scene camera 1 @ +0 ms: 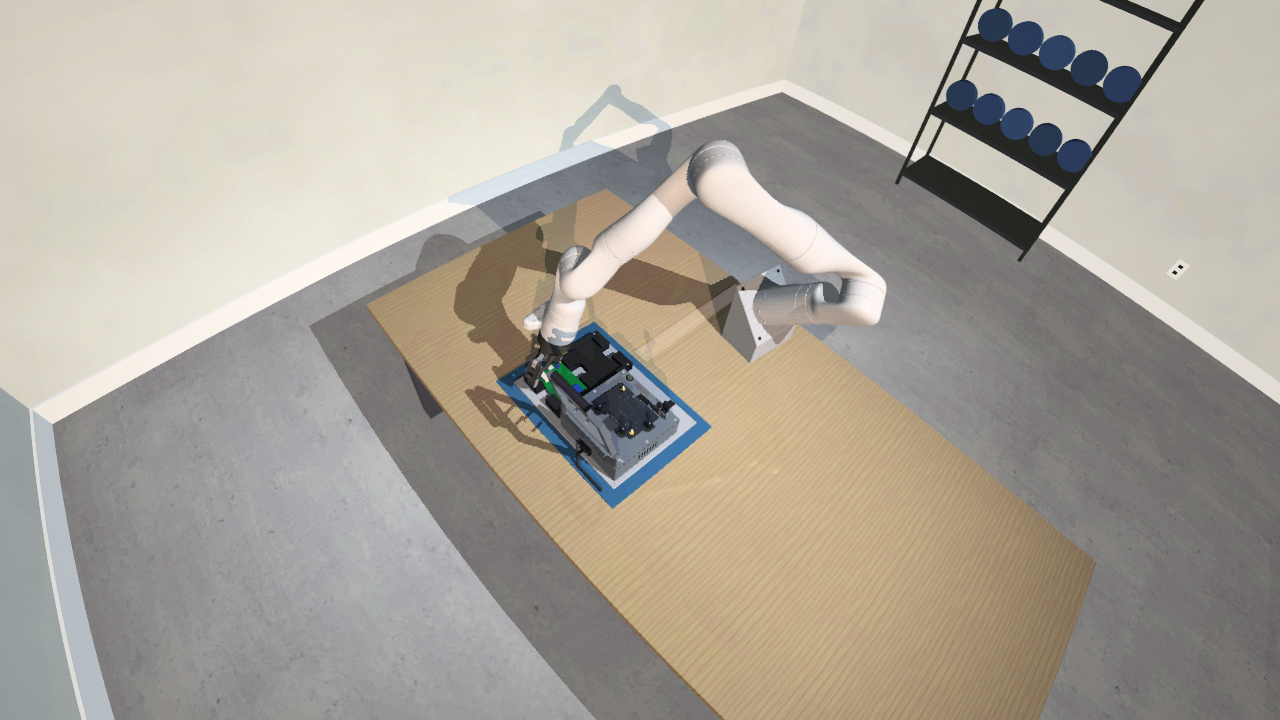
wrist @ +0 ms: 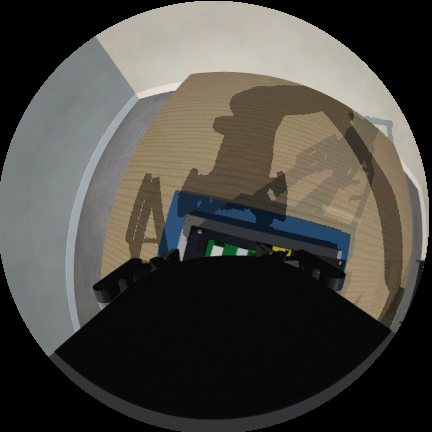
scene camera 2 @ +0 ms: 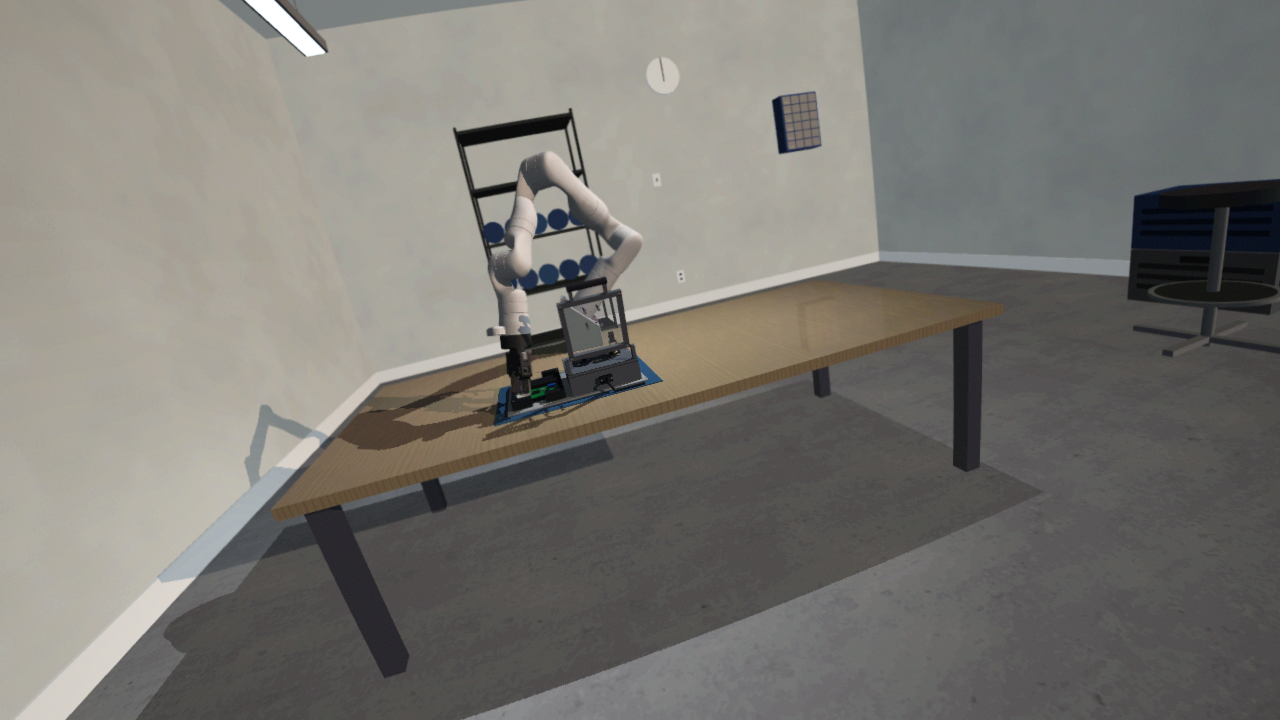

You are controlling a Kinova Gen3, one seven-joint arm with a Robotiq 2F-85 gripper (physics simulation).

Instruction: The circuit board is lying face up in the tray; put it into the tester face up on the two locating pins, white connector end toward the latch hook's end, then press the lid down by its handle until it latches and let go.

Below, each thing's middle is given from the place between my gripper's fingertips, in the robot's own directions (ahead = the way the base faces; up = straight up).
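Hand 150 mm below the clear lid [scene camera 2: 593, 325], 80 mm short of it, 200 mm right of it.
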